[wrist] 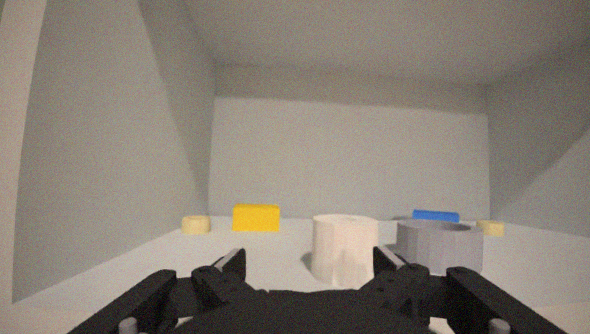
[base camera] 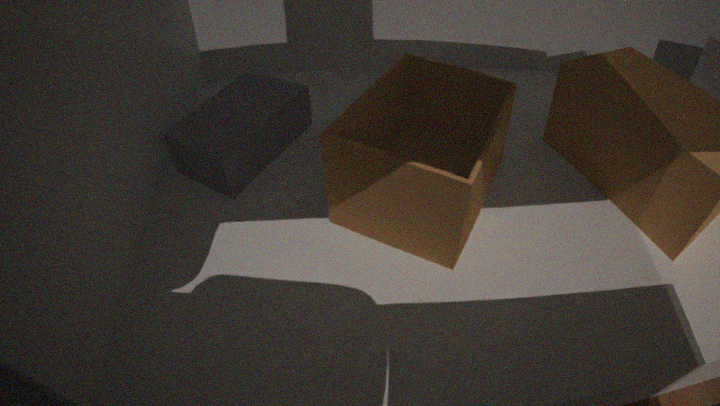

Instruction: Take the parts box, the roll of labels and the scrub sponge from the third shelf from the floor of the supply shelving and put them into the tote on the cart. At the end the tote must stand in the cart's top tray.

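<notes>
In the wrist view, my gripper [wrist: 308, 262] is open and empty, pointing into a shelf compartment. A white upright roll [wrist: 345, 250], which looks like the roll of labels, stands beyond the fingers, right of centre and close to the right fingertip. A yellow block [wrist: 256, 218], which looks like the scrub sponge, lies farther back on the left. A blue block [wrist: 435, 215], possibly the parts box, lies at the back right, its lower part hidden by a grey hollow cylinder [wrist: 435, 250]. The tote and the cart do not show.
Small tan round pieces stand at the left [wrist: 196, 225] and right [wrist: 492, 228] on the shelf. Side walls flank the compartment. In the base camera view, a dark box [base camera: 242, 131], an open brown box [base camera: 398, 196] and another brown box [base camera: 605, 126] stand on a pale surface.
</notes>
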